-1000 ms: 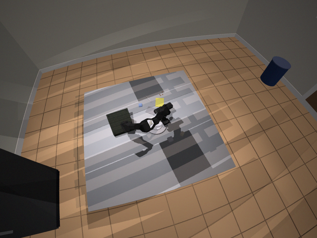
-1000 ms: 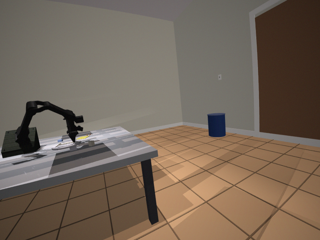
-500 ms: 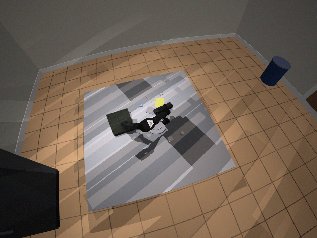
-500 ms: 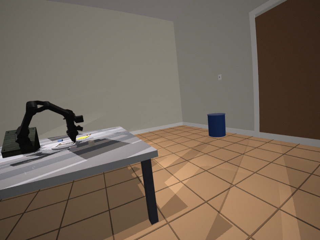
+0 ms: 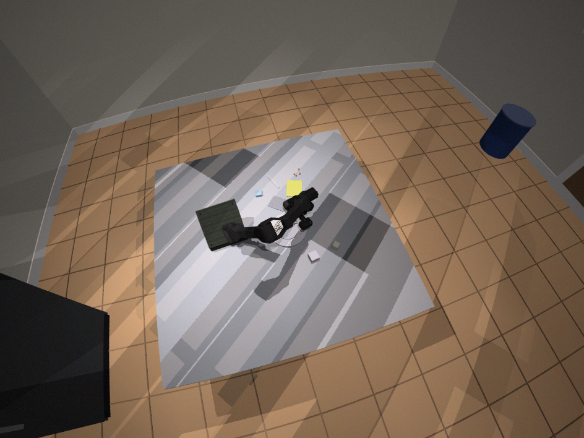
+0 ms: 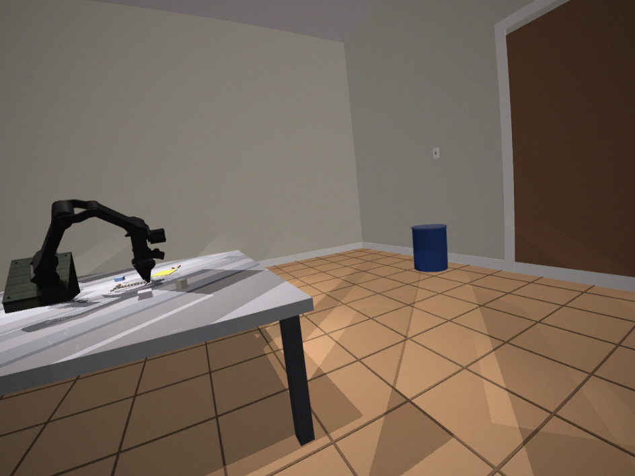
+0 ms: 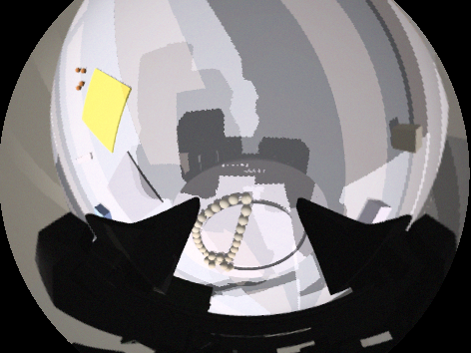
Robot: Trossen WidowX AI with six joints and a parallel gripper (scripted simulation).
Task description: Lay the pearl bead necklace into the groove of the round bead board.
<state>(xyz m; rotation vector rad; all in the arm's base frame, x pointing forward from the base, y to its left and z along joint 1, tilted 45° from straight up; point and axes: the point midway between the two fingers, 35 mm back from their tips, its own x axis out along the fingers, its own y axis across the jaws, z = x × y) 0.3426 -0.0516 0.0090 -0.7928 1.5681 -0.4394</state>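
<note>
Now: the round bead board 60 mm behind my gripper tip, 20 mm to the right of it and 10 mm below it. From my gripper tip the other things lie so: yellow pad 70 mm ahead, 230 mm to the left, 20 mm below; grey card 50 mm behind, 160 mm to the left, 20 mm below; white block 10 mm ahead, 210 mm to the right, 10 mm below.
</note>
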